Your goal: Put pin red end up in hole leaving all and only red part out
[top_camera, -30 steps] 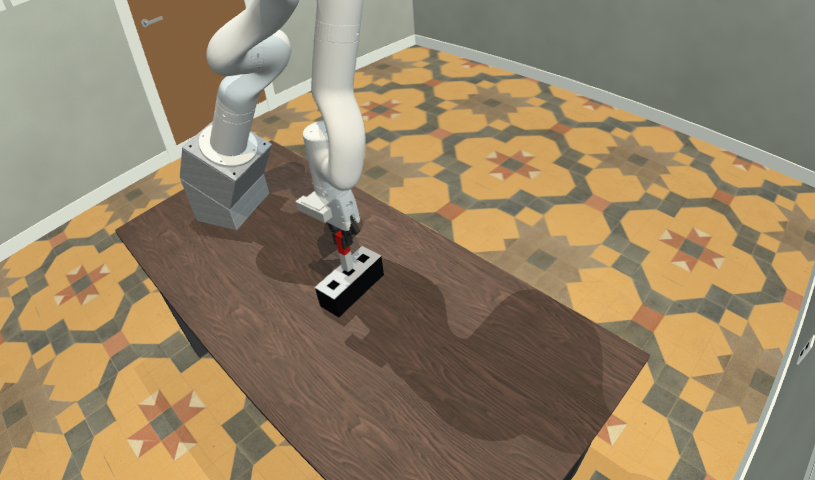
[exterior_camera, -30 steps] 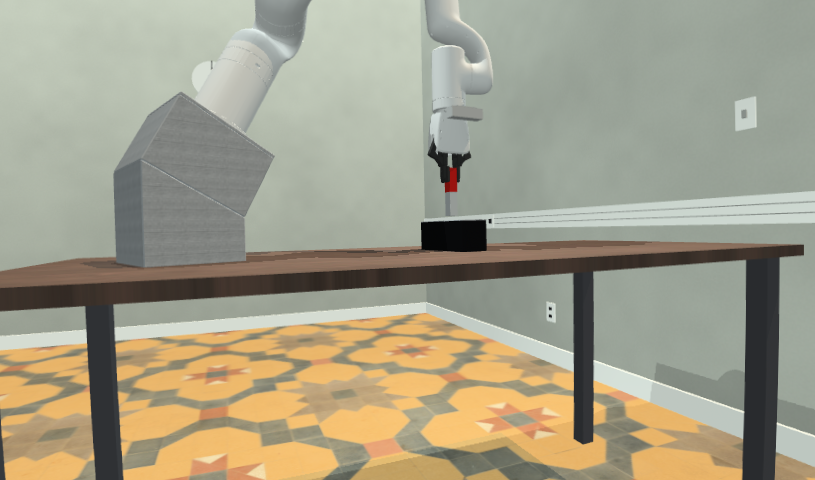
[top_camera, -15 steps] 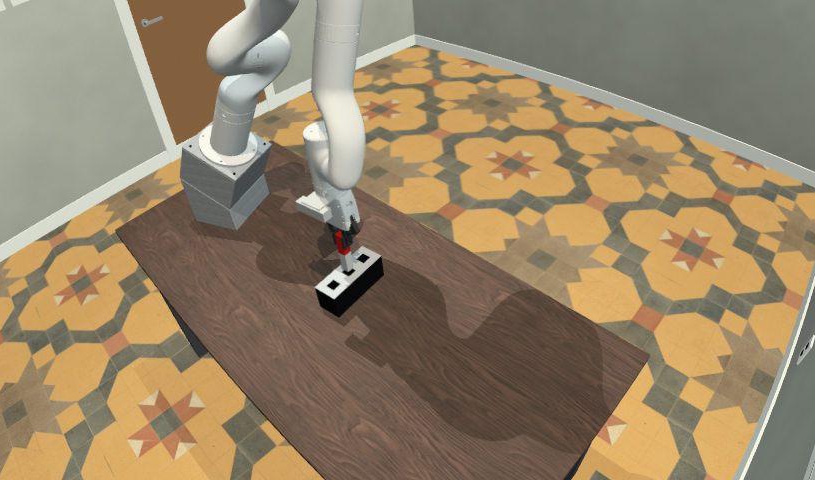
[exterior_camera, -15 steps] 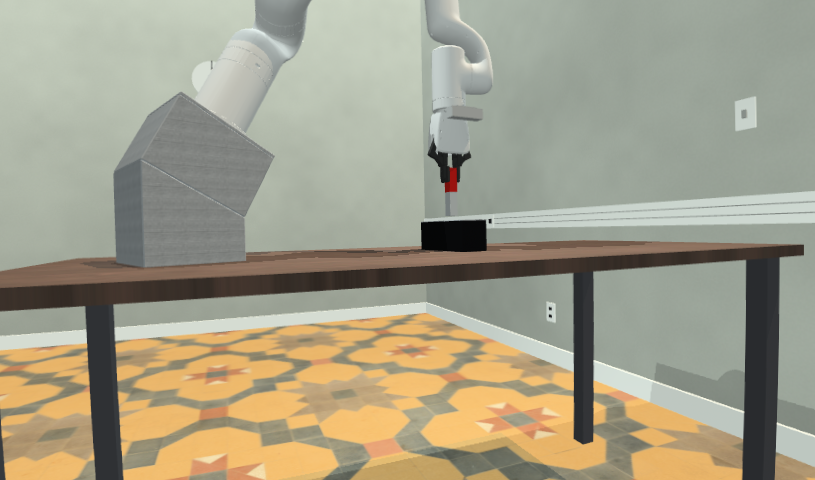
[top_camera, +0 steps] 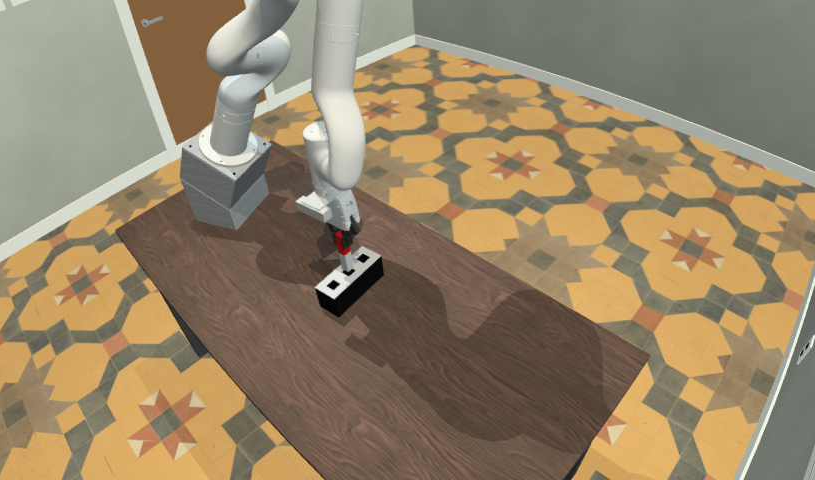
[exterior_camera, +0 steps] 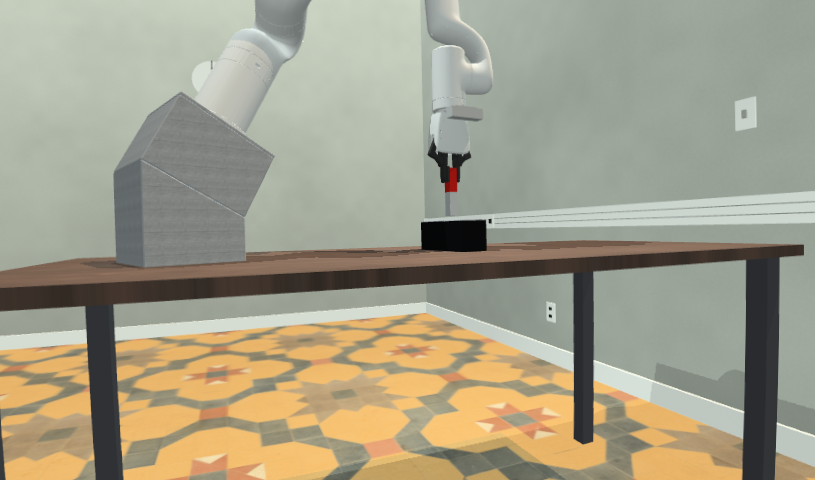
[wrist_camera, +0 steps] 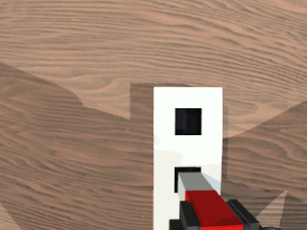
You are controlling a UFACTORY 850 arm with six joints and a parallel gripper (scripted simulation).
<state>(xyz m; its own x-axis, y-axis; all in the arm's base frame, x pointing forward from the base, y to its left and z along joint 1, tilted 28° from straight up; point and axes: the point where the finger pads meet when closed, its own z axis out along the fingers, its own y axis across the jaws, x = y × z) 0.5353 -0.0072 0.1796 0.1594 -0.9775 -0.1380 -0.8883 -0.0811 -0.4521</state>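
Now: the pin 10 mm below my hand. From my hand the other things lie so: black block (150 mm below).
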